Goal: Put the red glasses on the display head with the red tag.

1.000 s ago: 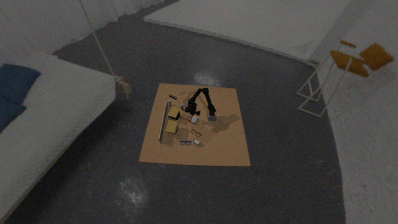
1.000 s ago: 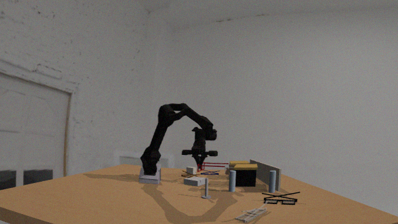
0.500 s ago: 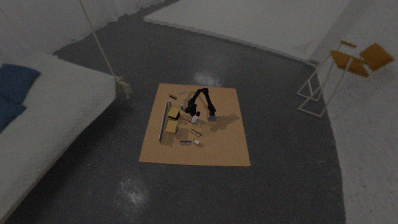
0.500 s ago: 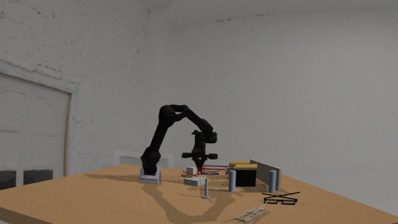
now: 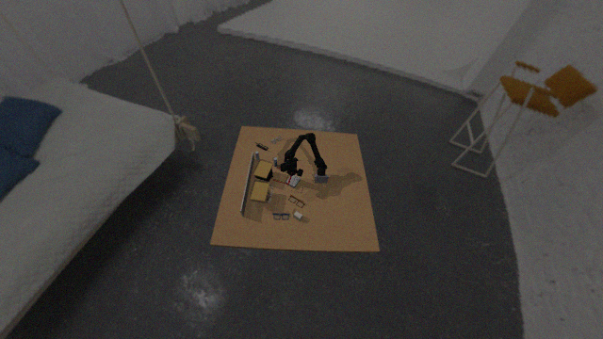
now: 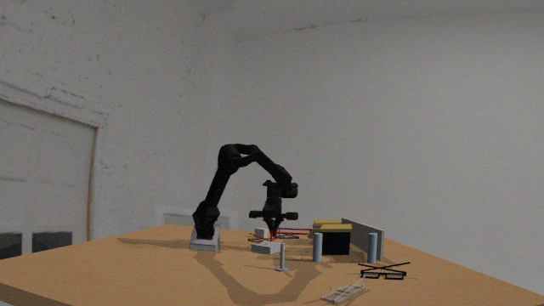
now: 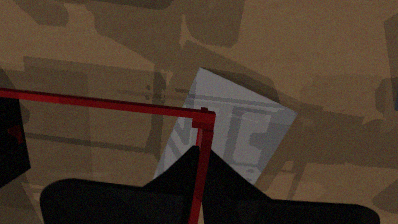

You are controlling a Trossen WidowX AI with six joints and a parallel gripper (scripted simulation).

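My gripper tip is now 2 cm past the grey block, 2 cm to the right of it and 5 cm above it. Also, from my gripper tip: thin grey stand (2 cm ahead, 26 cm to the right, 4 cm below); then small white block (5 cm behind, 36 cm to the left, 4 cm below); then low wall (38 cm ahead, 7 cm to the left, 1 cm below).
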